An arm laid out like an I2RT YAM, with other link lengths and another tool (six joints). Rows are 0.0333 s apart.
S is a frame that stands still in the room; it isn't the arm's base.
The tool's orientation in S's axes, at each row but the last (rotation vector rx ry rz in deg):
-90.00, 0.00, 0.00
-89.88, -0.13, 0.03
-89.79, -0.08, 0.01
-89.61, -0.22, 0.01
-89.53, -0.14, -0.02
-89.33, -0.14, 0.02
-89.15, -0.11, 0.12
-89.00, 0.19, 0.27
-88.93, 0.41, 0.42
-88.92, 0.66, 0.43
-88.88, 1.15, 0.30
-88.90, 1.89, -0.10
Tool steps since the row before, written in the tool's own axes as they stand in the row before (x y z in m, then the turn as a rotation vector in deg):
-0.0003, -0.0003, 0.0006, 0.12, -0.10, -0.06
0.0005, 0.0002, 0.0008, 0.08, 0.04, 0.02
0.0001, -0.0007, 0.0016, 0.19, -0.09, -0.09
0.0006, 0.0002, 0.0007, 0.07, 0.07, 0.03
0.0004, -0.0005, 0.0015, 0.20, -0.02, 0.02
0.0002, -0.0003, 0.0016, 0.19, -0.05, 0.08
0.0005, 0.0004, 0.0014, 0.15, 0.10, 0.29
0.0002, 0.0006, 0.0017, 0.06, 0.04, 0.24
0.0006, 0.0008, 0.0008, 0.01, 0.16, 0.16
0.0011, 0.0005, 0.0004, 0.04, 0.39, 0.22
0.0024, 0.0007, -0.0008, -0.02, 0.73, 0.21
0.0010, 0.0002, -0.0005, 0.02, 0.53, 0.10
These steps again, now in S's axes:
-0.0003, 0.0006, 0.0003, 0.12, -0.06, 0.10
0.0005, 0.0008, -0.0002, 0.08, 0.02, -0.04
0.0001, 0.0016, 0.0007, 0.19, -0.09, 0.09
0.0006, 0.0007, -0.0002, 0.07, 0.03, -0.07
0.0004, 0.0015, 0.0005, 0.20, 0.02, 0.02
0.0002, 0.0016, 0.0003, 0.19, 0.08, 0.05
0.0005, 0.0014, -0.0004, 0.15, 0.29, -0.10
0.0002, 0.0017, -0.0006, 0.06, 0.24, -0.04
0.0006, 0.0008, -0.0008, 0.01, 0.16, -0.16
0.0011, 0.0004, -0.0005, 0.04, 0.23, -0.39
0.0024, -0.0008, -0.0008, -0.03, 0.22, -0.73
0.0010, -0.0005, -0.0002, 0.01, 0.11, -0.53

